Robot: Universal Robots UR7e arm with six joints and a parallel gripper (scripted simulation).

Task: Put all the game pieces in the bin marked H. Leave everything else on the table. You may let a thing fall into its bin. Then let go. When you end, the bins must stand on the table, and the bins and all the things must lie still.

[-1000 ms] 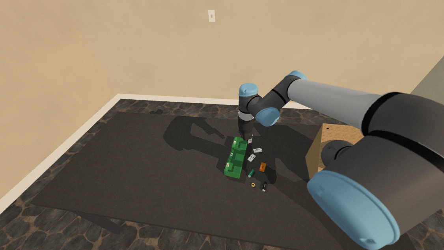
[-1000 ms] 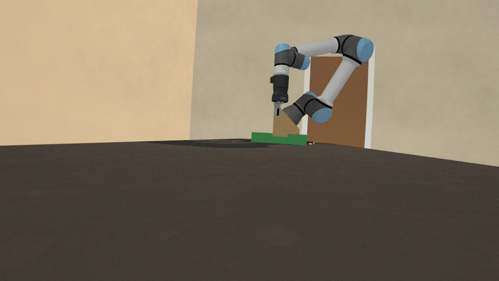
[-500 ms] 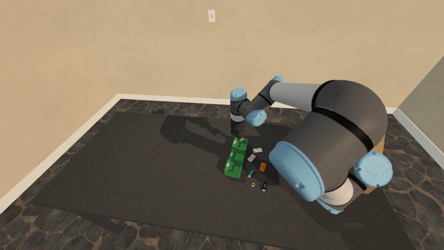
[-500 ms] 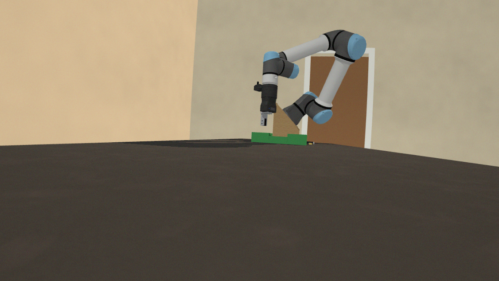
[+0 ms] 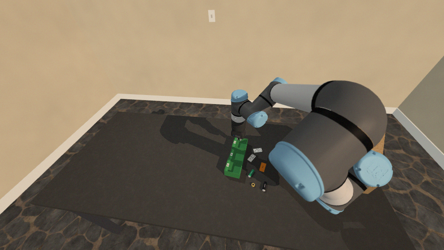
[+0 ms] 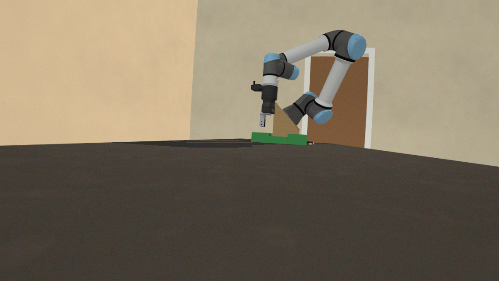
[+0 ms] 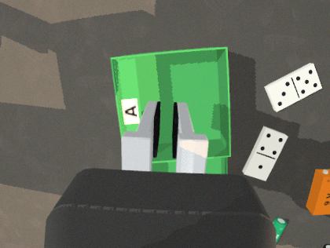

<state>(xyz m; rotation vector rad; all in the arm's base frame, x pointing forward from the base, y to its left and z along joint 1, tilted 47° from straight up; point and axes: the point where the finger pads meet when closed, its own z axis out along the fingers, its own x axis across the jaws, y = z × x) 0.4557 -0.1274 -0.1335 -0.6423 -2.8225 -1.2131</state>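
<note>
My gripper is now 20 mm short of the green bin marked K, 80 mm to the right of it and 70 mm above it. Also, from my hand: orange block 130 mm behind, 140 mm to the left, 80 mm below; green cylinder 60 mm behind, 190 mm to the left, 90 mm below; white domino 110 mm behind, 30 mm to the left, 90 mm below.
</note>
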